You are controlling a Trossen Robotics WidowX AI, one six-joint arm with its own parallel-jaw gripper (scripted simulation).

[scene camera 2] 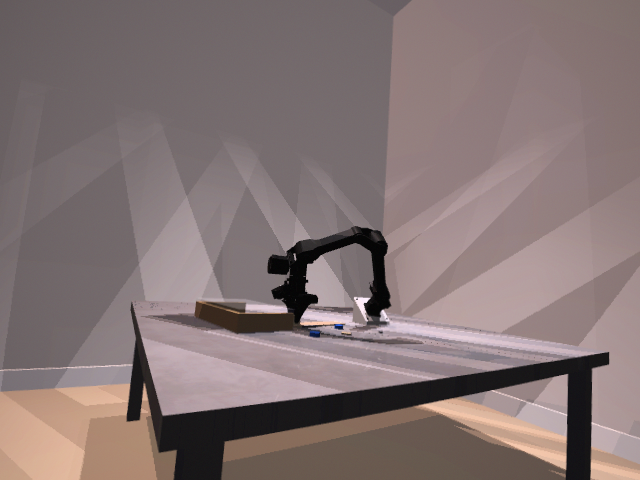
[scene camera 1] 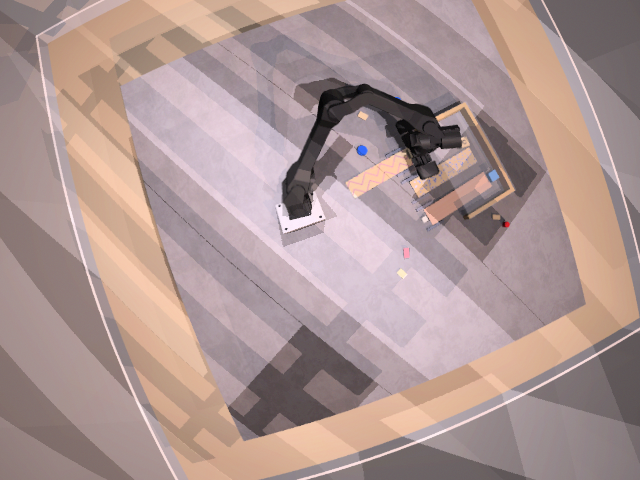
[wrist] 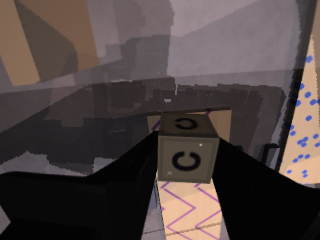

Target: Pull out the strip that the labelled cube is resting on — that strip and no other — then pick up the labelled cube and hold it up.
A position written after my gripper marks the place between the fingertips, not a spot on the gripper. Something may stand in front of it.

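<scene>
There is my gripper (scene camera 2: 293, 322), and I find the gripper (scene camera 1: 412, 153) again in another view, while the wrist view gives me the gripper (wrist: 183, 138) too. I also see a labelled cube (wrist: 187, 143).
</scene>
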